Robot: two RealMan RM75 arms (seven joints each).
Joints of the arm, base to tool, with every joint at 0 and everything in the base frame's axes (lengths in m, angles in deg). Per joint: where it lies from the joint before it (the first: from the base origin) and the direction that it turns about. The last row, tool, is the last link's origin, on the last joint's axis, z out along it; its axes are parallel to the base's.
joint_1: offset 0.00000 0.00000 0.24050 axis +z
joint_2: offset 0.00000 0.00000 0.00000 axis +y
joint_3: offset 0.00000 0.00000 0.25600 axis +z
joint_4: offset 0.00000 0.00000 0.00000 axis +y
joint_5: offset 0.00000 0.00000 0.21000 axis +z
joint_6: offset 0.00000 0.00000 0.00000 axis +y
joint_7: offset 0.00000 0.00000 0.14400 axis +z
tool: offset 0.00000 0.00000 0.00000
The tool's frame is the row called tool.
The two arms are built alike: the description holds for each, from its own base.
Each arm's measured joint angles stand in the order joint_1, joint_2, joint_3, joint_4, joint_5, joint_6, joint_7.
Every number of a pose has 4 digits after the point. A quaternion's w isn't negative.
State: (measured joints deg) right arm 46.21 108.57 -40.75 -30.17 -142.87 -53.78 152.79; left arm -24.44 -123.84 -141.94 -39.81 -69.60 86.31 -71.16
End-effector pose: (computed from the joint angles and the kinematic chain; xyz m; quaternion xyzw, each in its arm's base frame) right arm 0.2966 0.4505 0.0685 -0.6792 0.6444 0.1050 0.3354; left arm -0.2739 0.3100 -0.0160 -0.9207 -0.2037 -0.2725 0.1913
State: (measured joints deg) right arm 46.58 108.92 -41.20 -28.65 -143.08 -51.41 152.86; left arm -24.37 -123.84 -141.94 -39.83 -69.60 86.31 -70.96
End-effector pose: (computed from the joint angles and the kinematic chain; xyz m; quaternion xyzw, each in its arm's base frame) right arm 0.2986 0.4516 0.0622 -0.6759 0.6446 0.1025 0.3423; left arm -0.2743 0.3097 -0.0160 -0.9209 -0.2025 -0.2720 0.1920
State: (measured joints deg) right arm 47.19 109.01 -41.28 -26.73 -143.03 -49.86 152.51; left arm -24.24 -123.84 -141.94 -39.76 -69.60 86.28 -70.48
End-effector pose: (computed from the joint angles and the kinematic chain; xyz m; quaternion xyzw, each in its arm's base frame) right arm 0.2992 0.4522 0.0558 -0.6750 0.6458 0.1002 0.3424; left arm -0.2751 0.3090 -0.0162 -0.9214 -0.2003 -0.2710 0.1934
